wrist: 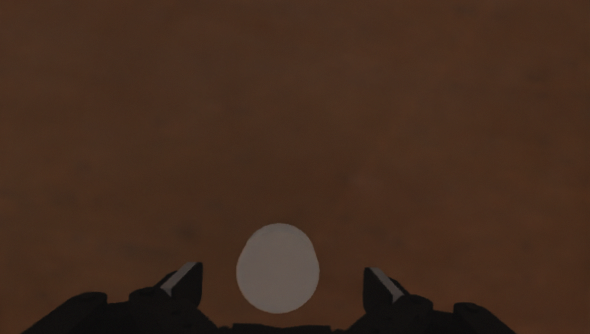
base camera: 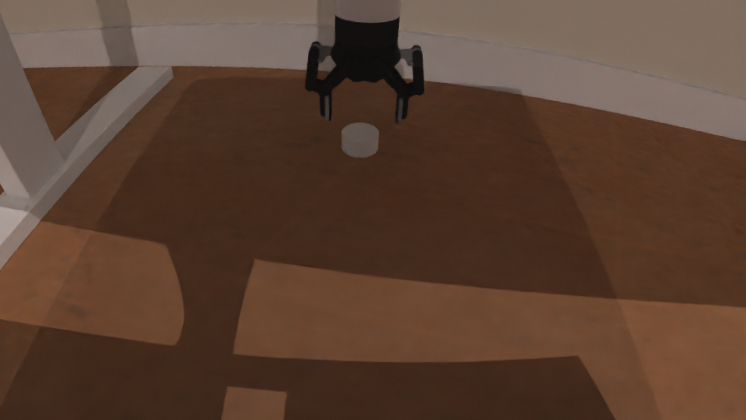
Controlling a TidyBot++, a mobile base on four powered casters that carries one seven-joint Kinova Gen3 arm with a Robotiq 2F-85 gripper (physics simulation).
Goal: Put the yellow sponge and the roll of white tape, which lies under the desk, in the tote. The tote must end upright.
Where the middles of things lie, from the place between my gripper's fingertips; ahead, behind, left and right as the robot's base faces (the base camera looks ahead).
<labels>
My hand is 30 mm above the roll of white tape (base camera: pixel 360 140).
</labels>
